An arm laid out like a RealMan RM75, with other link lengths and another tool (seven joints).
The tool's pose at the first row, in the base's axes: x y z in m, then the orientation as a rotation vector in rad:
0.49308 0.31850 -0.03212 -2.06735 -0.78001 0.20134
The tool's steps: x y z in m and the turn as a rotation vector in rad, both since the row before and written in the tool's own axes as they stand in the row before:
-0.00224 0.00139 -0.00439 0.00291 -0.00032 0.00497
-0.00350 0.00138 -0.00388 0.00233 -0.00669 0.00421
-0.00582 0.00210 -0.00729 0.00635 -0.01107 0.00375
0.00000 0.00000 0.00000 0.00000 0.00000 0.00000
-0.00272 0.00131 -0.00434 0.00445 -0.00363 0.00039
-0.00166 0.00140 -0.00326 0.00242 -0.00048 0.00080
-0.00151 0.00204 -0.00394 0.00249 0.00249 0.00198
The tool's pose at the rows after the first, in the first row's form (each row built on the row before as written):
0.49377 0.31356 -0.03096 -2.06675 -0.77442 0.20546
0.49324 0.30823 -0.03027 -2.06662 -0.77361 0.21562
0.49266 0.29886 -0.02844 -2.06263 -0.77489 0.23150
0.49266 0.29886 -0.02844 -2.06263 -0.77489 0.23150
0.49298 0.29371 -0.02730 -2.05872 -0.77553 0.23705
0.49372 0.28991 -0.02674 -2.05680 -0.77437 0.23883
0.49516 0.28547 -0.02629 -2.05525 -0.77019 0.23819

